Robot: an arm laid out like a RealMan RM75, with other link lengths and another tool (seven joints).
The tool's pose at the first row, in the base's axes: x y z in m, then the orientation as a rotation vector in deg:
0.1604, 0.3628, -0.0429, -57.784, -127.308, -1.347
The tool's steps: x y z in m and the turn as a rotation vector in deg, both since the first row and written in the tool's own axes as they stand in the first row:
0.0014, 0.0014, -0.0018, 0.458, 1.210, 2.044
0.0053, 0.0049, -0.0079, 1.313, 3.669, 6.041
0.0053, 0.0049, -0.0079, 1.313, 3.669, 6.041
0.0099, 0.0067, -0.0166, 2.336, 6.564, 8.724
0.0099, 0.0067, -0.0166, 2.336, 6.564, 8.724
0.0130, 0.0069, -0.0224, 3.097, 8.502, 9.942
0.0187, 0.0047, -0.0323, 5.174, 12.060, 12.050
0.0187, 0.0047, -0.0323, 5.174, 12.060, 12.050
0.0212, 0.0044, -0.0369, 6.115, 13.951, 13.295
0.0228, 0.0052, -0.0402, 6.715, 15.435, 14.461
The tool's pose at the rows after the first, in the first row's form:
0.1617, 0.3642, -0.0410, -59.517, -125.071, -0.533
0.1658, 0.3675, -0.0349, -62.793, -120.557, 0.945
0.1658, 0.3675, -0.0349, -62.793, -120.557, 0.945
0.1699, 0.3693, -0.0260, -64.342, -116.293, 1.785
0.1699, 0.3693, -0.0260, -64.342, -116.293, 1.785
0.1720, 0.3698, -0.0198, -64.688, -113.744, 2.170
0.1736, 0.3693, -0.0083, -64.762, -109.006, 3.519
0.1736, 0.3693, -0.0083, -64.762, -109.006, 3.519
0.1750, 0.3694, -0.0032, -64.984, -106.448, 4.102
0.1767, 0.3701, 0.0001, -65.402, -104.358, 4.489

